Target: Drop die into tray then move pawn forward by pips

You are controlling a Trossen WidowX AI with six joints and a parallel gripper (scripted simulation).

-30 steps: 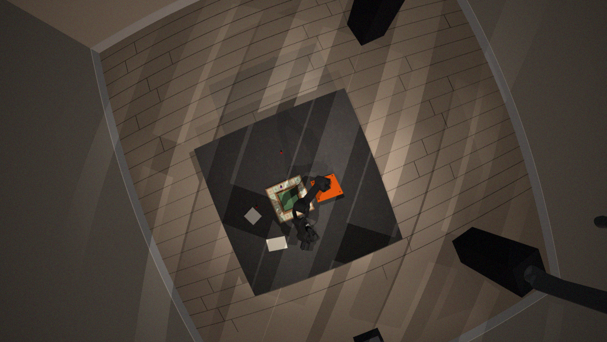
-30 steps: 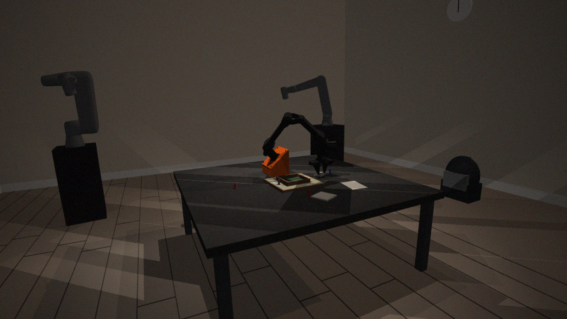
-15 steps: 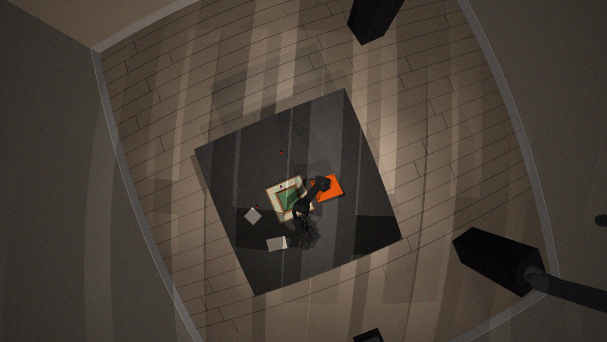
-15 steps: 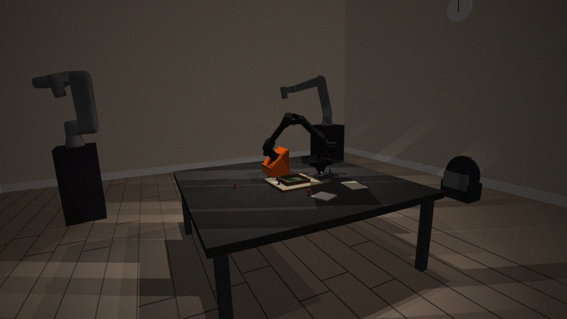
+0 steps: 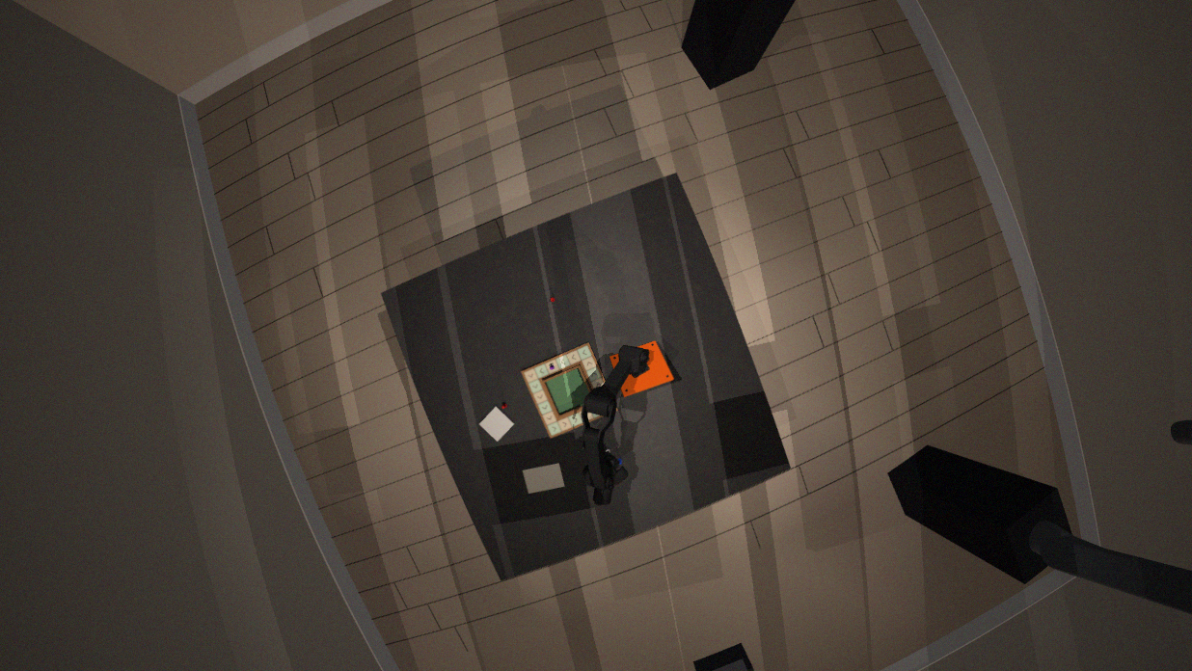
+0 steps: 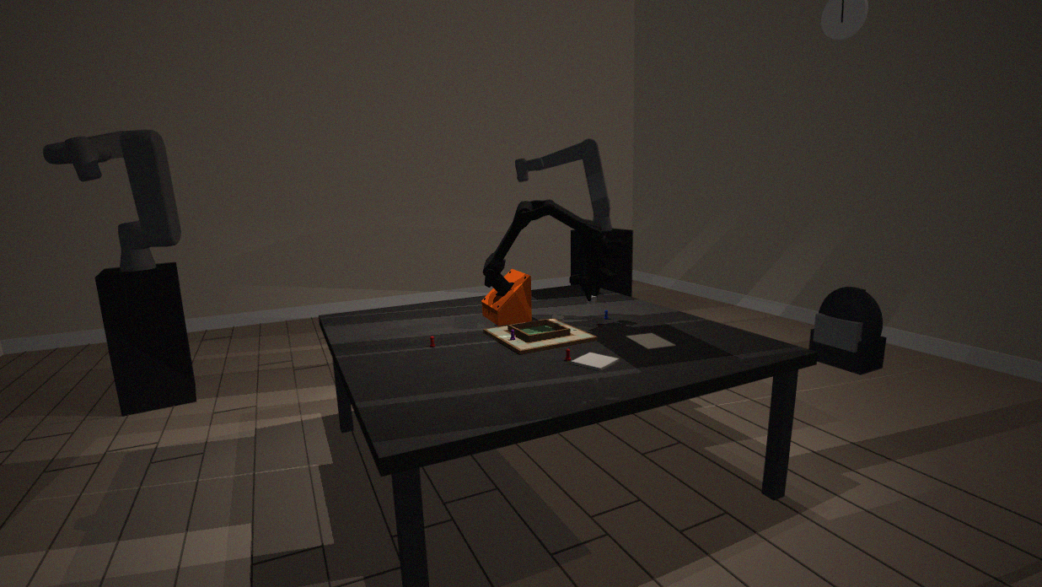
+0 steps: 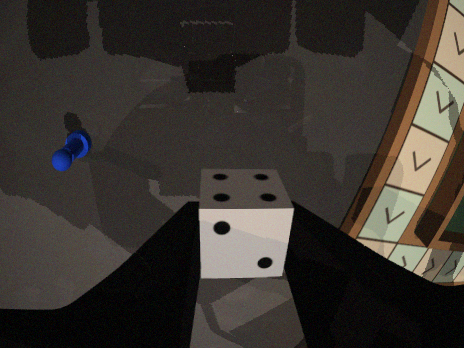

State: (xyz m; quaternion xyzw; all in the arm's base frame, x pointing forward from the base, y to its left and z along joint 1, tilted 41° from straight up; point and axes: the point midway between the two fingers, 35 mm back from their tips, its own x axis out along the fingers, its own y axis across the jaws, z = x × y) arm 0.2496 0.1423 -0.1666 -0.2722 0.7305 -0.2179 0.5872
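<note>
Right now my gripper tip is 3 cm short of the purple pawn, 36 cm to the left of it and 6 cm above it. From my gripper tip the other things lie so: dice tray 2 cm ahead, 25 cm to the right, 8 cm below; blue pawn 2 cm behind, 9 cm to the left, 7 cm below; white die right at my gripper tip.
</note>
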